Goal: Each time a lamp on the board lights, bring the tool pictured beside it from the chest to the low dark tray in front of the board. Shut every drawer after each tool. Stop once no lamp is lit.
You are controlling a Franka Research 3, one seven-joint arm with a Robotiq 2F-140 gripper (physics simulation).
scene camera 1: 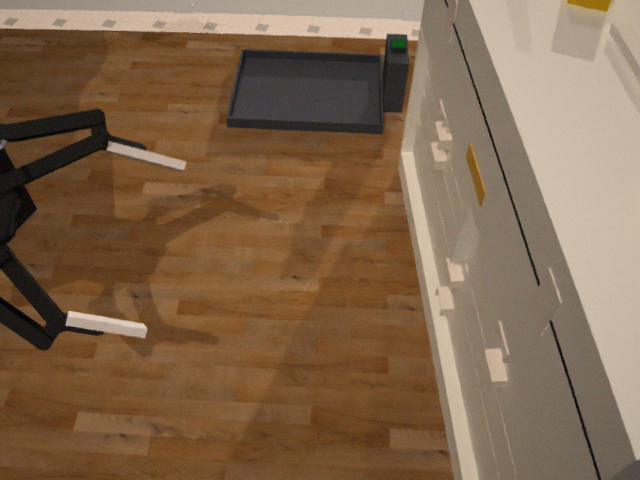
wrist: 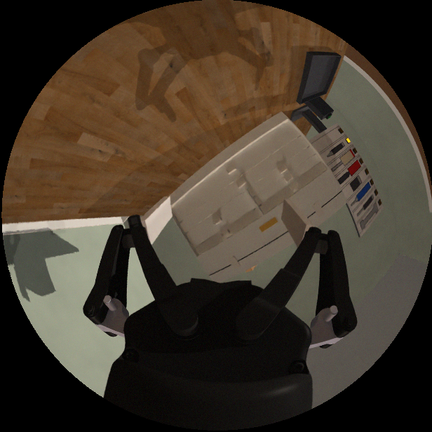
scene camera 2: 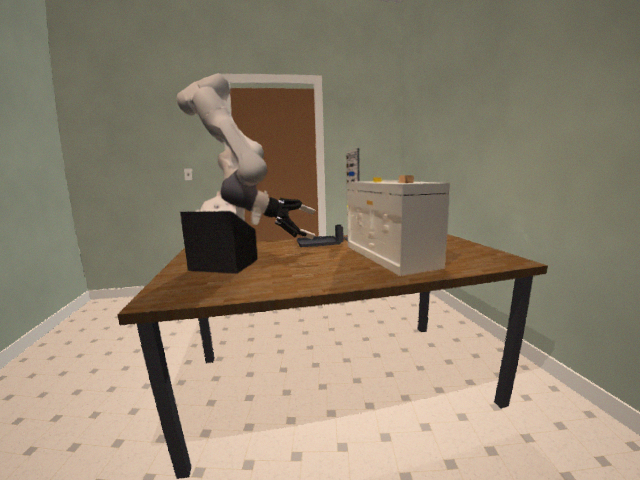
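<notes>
My gripper (scene camera 1: pixel 165 248) (scene camera 2: pixel 313 223) (wrist: pixel 226 207) is open and empty, held above the table between the robot base and the chest. The white chest (scene camera 1: pixel 485 248) (scene camera 2: pixel 423 232) (wrist: pixel 200 215) stands apart from the fingers; no drawer is seen standing out from its front. The board (scene camera 2: pixel 352 165) (wrist: pixel 361 220) stands beyond the chest. One yellow lamp (wrist: pixel 348 140) on it is lit, beside a picture of a slim dark tool (wrist: pixel 336 149), too small to name. The low dark tray (scene camera 1: pixel 305 93) (scene camera 2: pixel 316 242) (wrist: pixel 320 75) shows no tool in it.
A dark post (scene camera 1: pixel 395 77) (scene camera 2: pixel 338 233) (wrist: pixel 320 107) with a green top stands between tray and chest. A yellow block (scene camera 1: pixel 589 4) (scene camera 2: pixel 377 179) and a light brown block (scene camera 2: pixel 406 178) lie on the chest. A black box (scene camera 2: pixel 209 240) stands at the arm's base.
</notes>
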